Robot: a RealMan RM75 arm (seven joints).
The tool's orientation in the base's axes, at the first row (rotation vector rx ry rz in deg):
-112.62, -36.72, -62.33
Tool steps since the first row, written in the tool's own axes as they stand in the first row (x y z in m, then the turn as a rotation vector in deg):
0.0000, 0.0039, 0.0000, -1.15, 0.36, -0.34
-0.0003, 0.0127, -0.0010, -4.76, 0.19, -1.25
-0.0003, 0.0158, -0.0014, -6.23, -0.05, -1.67
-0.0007, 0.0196, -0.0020, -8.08, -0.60, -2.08
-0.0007, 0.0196, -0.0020, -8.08, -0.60, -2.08
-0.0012, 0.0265, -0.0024, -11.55, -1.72, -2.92
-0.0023, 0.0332, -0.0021, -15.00, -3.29, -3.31
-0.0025, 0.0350, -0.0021, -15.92, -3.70, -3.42
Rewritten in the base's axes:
0.0028, -0.0022, -0.0015, -0.48, -0.55, -1.02
0.0086, -0.0080, -0.0049, -2.85, -1.40, -3.77
0.0107, -0.0101, -0.0060, -3.96, -1.69, -4.80
0.0130, -0.0128, -0.0076, -5.49, -1.82, -6.05
0.0130, -0.0128, -0.0076, -5.49, -1.82, -6.05
0.0175, -0.0170, -0.0106, -8.45, -2.06, -8.32
0.0220, -0.0206, -0.0143, -11.51, -1.69, -10.55
0.0232, -0.0217, -0.0151, -12.33, -1.60, -11.15

